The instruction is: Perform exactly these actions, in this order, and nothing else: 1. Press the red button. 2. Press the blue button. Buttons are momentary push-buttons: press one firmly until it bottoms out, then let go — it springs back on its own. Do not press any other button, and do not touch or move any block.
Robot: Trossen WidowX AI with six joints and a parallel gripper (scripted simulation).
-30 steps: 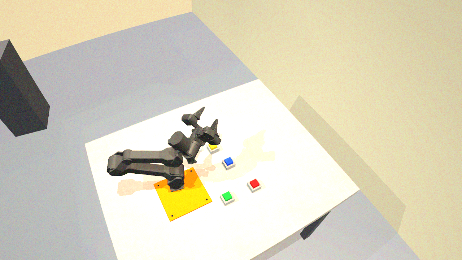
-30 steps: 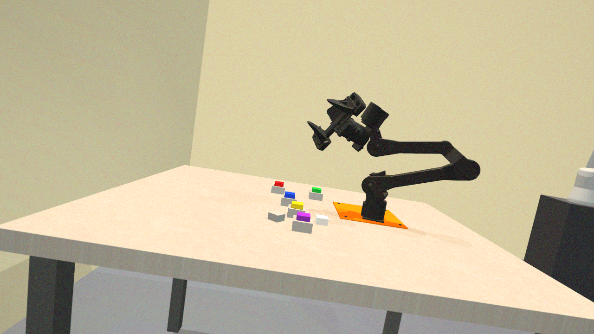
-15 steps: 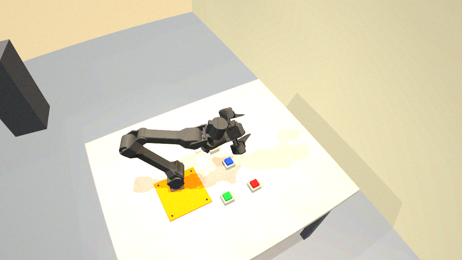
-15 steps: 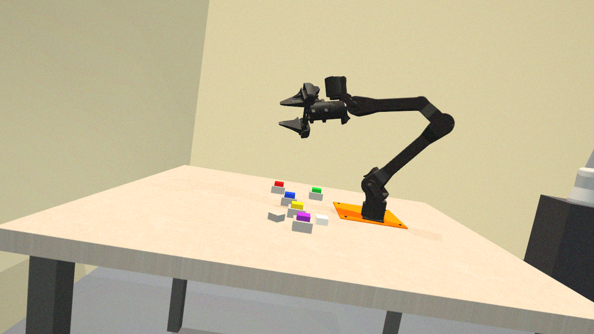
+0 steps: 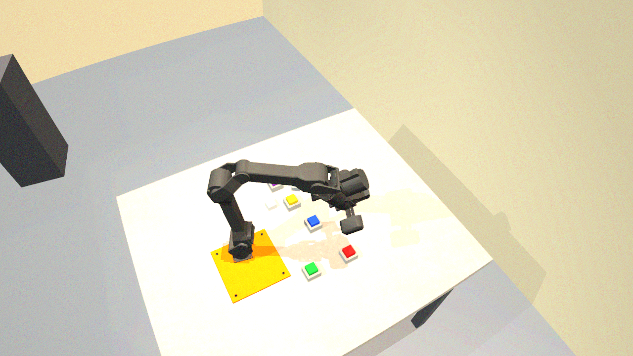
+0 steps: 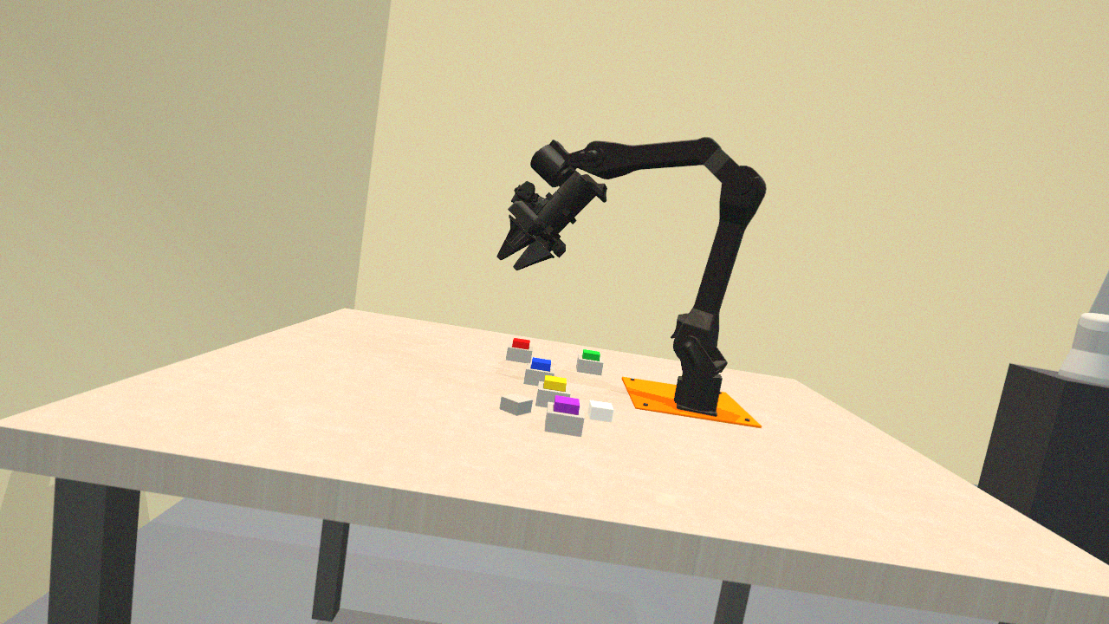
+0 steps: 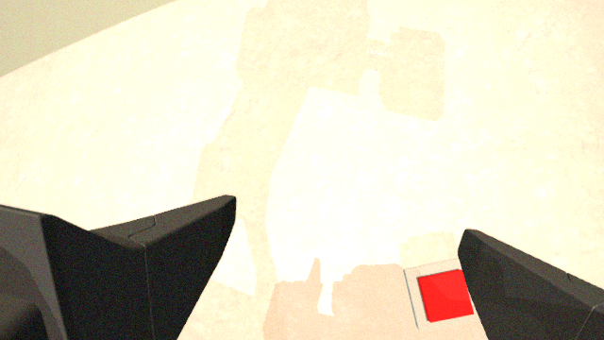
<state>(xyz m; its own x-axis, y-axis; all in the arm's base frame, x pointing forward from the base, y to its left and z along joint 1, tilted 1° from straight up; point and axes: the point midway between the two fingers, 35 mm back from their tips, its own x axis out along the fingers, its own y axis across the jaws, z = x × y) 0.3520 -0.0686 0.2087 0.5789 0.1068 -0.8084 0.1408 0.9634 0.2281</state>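
Right now the red button is 40 mm behind my gripper tip, 60 mm to the right of it and 150 mm below it. The rest, counted from my gripper tip: green button (170 mm behind, 80 mm to the right, 150 mm below); blue button (110 mm behind, 90 mm to the left, 150 mm below); yellow button (150 mm behind, 200 mm to the left, 150 mm below).
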